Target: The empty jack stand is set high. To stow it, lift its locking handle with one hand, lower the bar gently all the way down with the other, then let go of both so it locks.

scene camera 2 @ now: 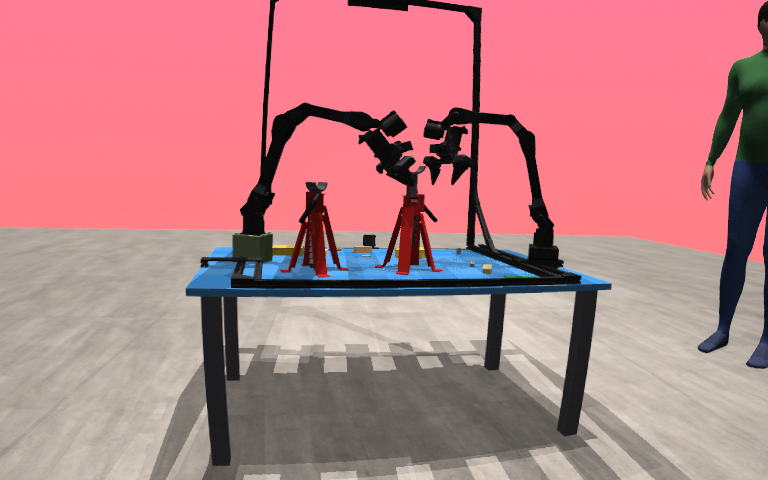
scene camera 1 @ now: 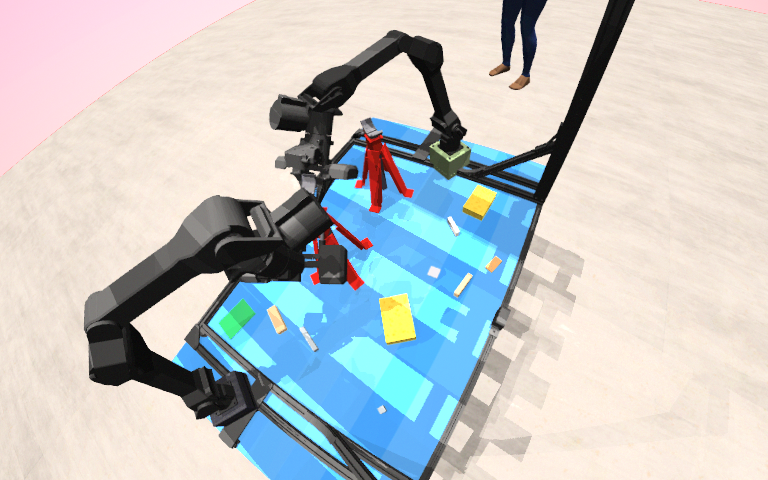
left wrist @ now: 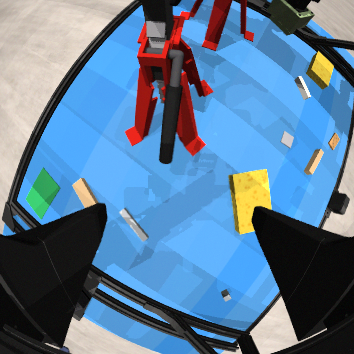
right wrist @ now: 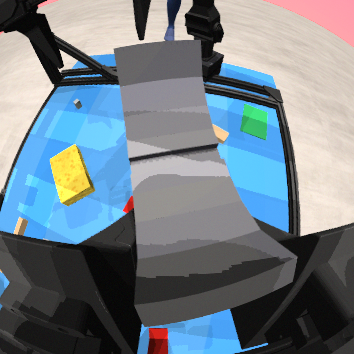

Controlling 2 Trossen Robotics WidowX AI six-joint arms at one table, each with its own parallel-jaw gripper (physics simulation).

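The red jack stand (scene camera 1: 354,276) (scene camera 2: 404,244) (left wrist: 144,106) stands upright with its grey bar (scene camera 2: 412,184) raised out of the top. Its black locking handle (scene camera 2: 431,212) (left wrist: 170,125) slants down from the collar. My right gripper (scene camera 2: 408,176) (right wrist: 180,203) is shut on the top of the bar, below the curved grey saddle (right wrist: 175,192). My left gripper (scene camera 2: 445,182) (left wrist: 181,213) is open and empty, above the handle and to the picture's right of the bar in scene camera 2. In scene camera 1 my left arm hides the collar and handle.
A second red jack stand (scene camera 1: 374,169) (scene camera 2: 317,243) (left wrist: 216,26) stands beside the first. Two yellow sponges (scene camera 1: 397,318) (scene camera 1: 479,202), a green sheet (scene camera 1: 237,318) and several small blocks lie on the blue table. A green box (scene camera 1: 450,159) is at the right arm's base.
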